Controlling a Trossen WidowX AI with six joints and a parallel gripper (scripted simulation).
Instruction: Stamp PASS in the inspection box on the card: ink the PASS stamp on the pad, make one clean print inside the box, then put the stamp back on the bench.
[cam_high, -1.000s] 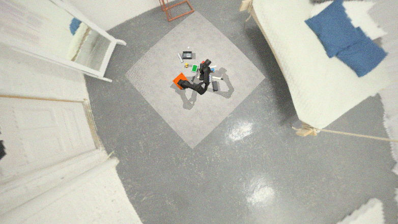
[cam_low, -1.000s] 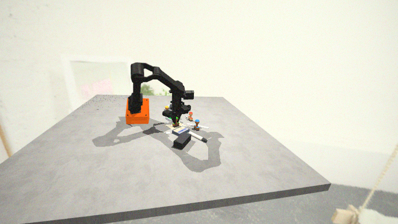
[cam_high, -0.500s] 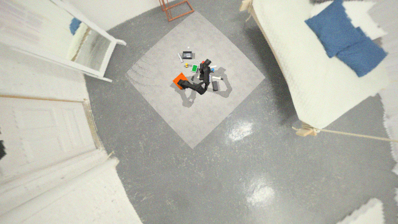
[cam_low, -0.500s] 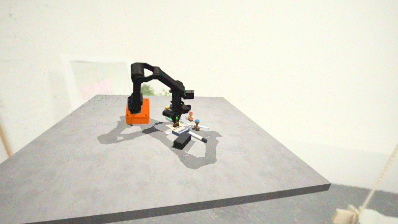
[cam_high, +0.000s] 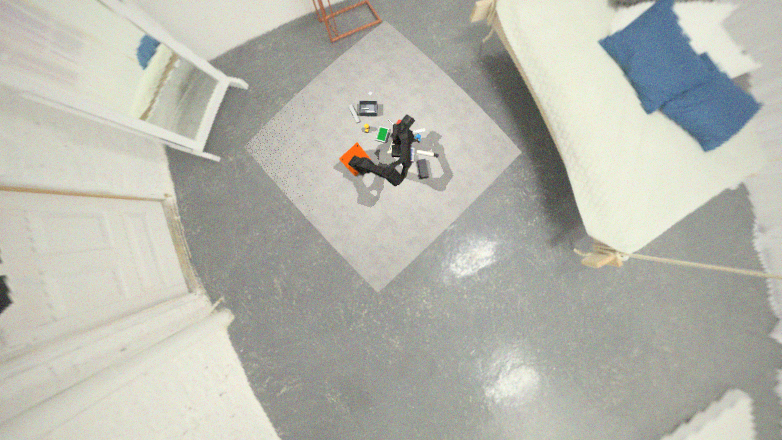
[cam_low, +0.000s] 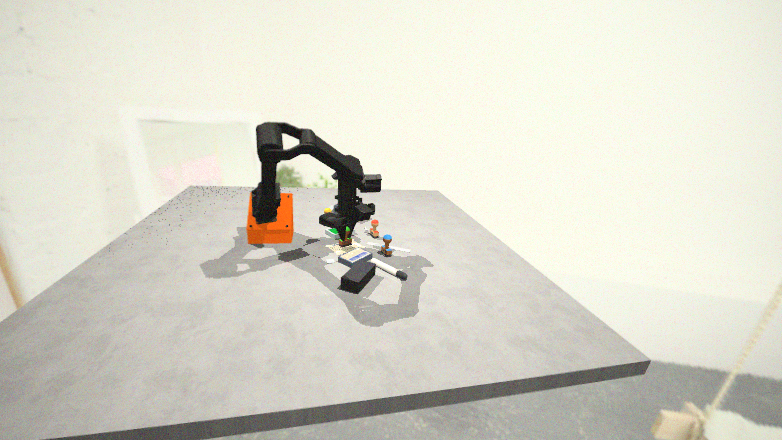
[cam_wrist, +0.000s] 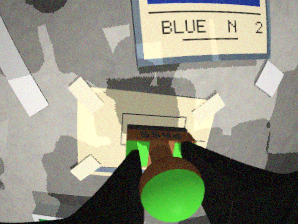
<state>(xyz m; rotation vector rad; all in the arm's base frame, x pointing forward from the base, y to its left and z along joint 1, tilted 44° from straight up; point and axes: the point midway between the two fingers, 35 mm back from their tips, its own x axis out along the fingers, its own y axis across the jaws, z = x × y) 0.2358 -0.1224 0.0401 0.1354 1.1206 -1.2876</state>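
The cream card is 1 cm to the left of my gripper tip and 3 cm below it. Round my gripper tip: blue-labelled pad box 1 cm ahead, 9 cm to the right, 2 cm below; blue-knobbed stamp 12 cm ahead, 7 cm to the right, 1 cm below; green ink pad 1 cm ahead, 12 cm to the left, 3 cm below.
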